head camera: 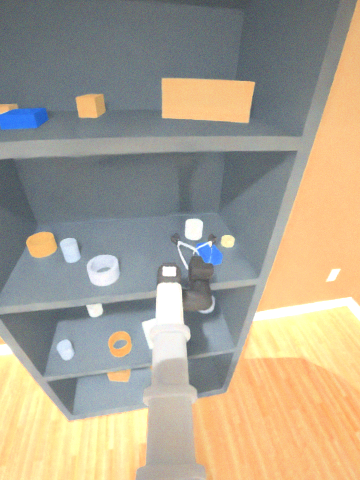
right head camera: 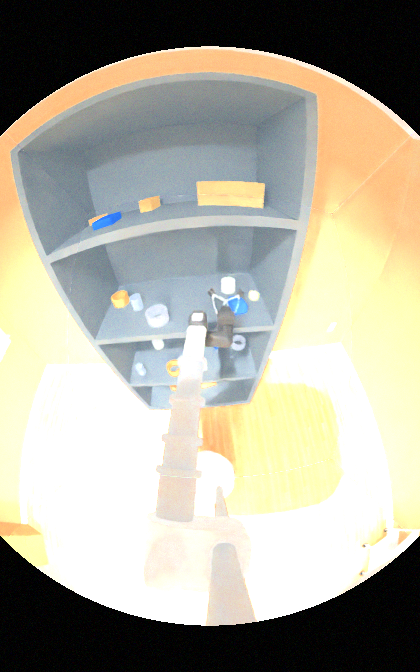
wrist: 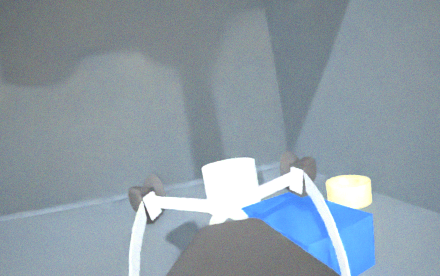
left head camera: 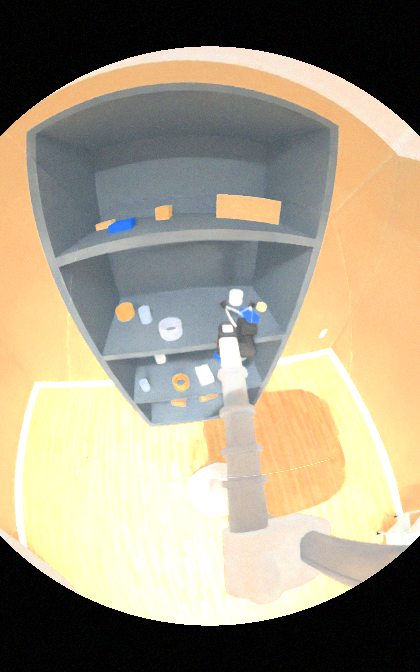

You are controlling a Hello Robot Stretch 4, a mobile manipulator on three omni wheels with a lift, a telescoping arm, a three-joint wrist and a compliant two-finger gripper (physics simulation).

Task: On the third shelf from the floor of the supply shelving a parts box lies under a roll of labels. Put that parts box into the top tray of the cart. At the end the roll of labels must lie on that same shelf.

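Places are measured from the robot's base along level axes (x ahead, y left, z up), in metres.
Pixels of known places: gripper, fingertip midpoint: [head camera: 193,235] [wrist: 222,178].
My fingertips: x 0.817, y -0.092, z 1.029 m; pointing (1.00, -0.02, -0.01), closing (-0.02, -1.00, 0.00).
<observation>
Behind a point stands the place of what it marks.
The blue parts box [head camera: 210,254] {x 0.735, y -0.147, z 1.003 m} [left head camera: 250,315] [right head camera: 238,305] [wrist: 357,240] {x 0.727, y -0.174, z 0.990 m} lies on the third shelf [head camera: 125,298] {x 0.593, y 0.139, z 0.942 m}, near its right end, with its top uncovered. The white roll of labels [head camera: 194,229] {x 0.879, y -0.102, z 1.015 m} [left head camera: 236,297] [right head camera: 228,285] [wrist: 230,182] {x 0.879, y -0.102, z 1.007 m} appears to stand upright on the same shelf, behind and to the left of the box. My gripper [head camera: 194,239] {x 0.817, y -0.092, z 1.029 m} [left head camera: 237,305] [right head camera: 225,293] [wrist: 222,178] {x 0.817, y -0.092, z 1.029 m} is open and empty, with its fingertips spread in front of the roll. Its right finger is over the box in the wrist view. At the lower right edge, a pale object [left head camera: 401,537] may be part of the cart.
A yellow roll [head camera: 228,241] {x 0.833, y -0.235, z 0.989 m} [wrist: 349,192] {x 0.831, y -0.226, z 0.983 m} stands right of the box, near the side wall. A grey ring [head camera: 103,270] {x 0.639, y 0.207, z 1.013 m}, a light blue cylinder [head camera: 70,250] {x 0.746, y 0.345, z 1.016 m} and an orange roll [head camera: 41,245] {x 0.780, y 0.463, z 1.012 m} are further left. The shelf above [head camera: 150,145] {x 0.607, y 0.039, z 1.404 m} bears a long tan box [head camera: 207,100] {x 0.842, y -0.107, z 1.471 m}.
</observation>
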